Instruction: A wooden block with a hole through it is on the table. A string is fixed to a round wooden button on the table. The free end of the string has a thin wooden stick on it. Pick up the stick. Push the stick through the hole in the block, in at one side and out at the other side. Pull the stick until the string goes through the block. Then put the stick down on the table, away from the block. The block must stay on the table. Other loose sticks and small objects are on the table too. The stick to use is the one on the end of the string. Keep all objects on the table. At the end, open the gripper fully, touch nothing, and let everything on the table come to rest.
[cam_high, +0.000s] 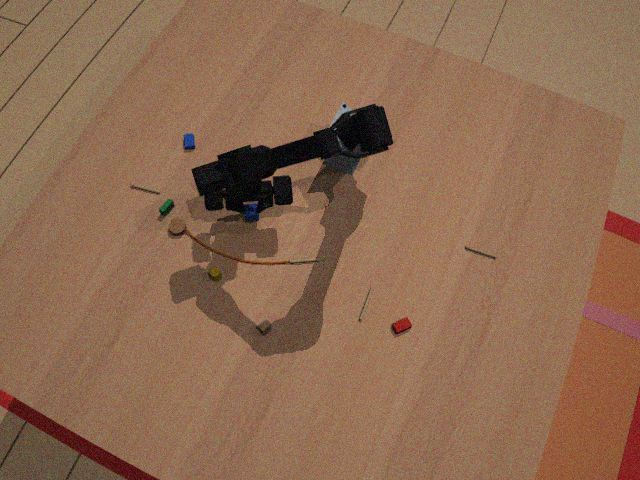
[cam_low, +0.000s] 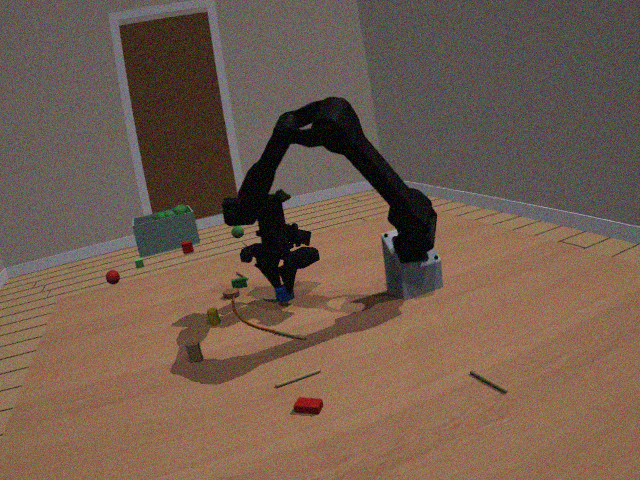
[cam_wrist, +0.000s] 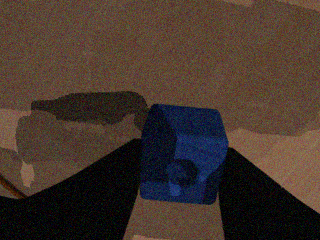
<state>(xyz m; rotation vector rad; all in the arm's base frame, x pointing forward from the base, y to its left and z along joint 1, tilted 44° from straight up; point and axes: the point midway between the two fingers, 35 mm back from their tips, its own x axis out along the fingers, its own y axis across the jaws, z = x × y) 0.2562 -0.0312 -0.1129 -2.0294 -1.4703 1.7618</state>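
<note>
The thin wooden stick is 150 mm to the left of my gripper tip, 40 mm ahead of it and 30 mm below it. Also, from my gripper tip: yellow cylinder: 170 mm ahead, 10 mm to the left, 10 mm below; then green block: 180 mm to the right, 90 mm ahead, 20 mm below; then round wooden button: 130 mm to the right, 110 mm ahead, 20 mm below.
</note>
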